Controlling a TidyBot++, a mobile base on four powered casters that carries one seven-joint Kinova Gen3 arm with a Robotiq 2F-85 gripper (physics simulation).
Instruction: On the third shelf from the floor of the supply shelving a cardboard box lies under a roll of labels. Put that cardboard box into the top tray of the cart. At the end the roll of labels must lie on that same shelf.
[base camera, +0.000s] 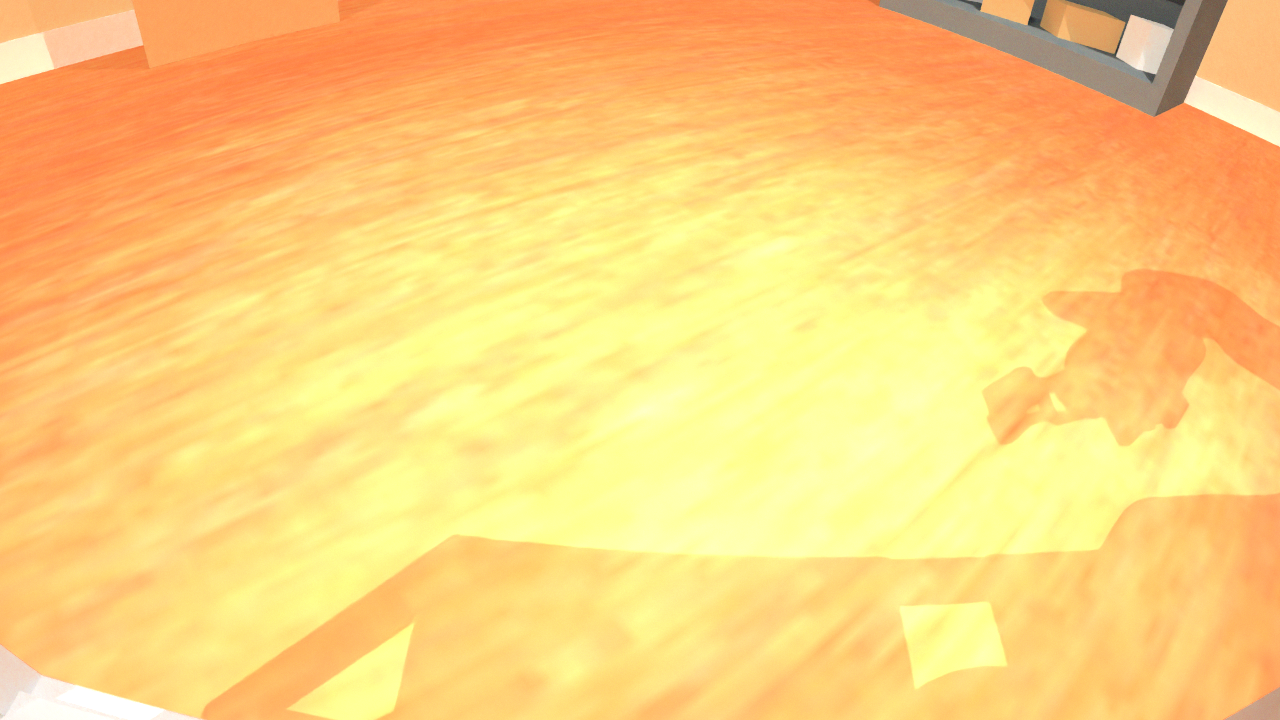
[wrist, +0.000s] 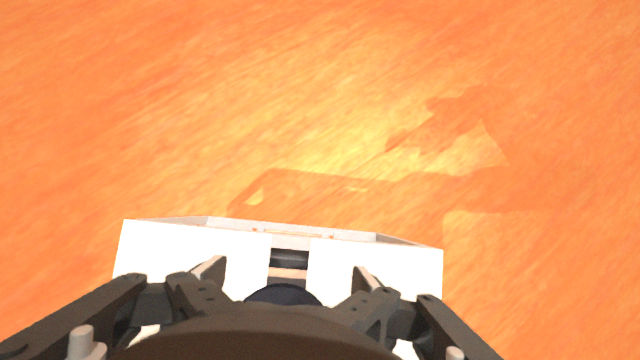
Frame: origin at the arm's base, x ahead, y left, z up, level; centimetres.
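Seen in the pictures: gripper, fingertip midpoint: (wrist: 289, 275).
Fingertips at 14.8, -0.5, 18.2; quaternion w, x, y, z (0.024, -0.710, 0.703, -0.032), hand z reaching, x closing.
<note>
A point is followed by its place in that frame, as x, y, z.
The lowest part of a grey shelving unit (base camera: 1074, 67) {178.1, -113.7, -36.0} shows at the top right edge in the base camera view. Its upper shelves are outside the view, so the cardboard box under the roll of labels does not show. The cart does not show in either view. My gripper (wrist: 289, 275) {14.8, -0.5, 18.2} is open, with nothing between its fingers. It is above the white robot base, with floor beyond it in the wrist view, far from the shelving.
On the unit's bottom shelf stand a tan box (base camera: 1083, 26) {197.0, -125.0, -26.8}, part of another tan box (base camera: 1006, 8) {210.1, -105.3, -28.9} and a white item (base camera: 1145, 42) {179.6, -134.7, -24.3}. A large orange-brown block (base camera: 241, 26) {146.5, 90.5, -35.6} stands at the top left near the wall. Shadows of the robot fall on the wooden floor (base camera: 626, 268) {61.6, 1.2, -39.7}.
</note>
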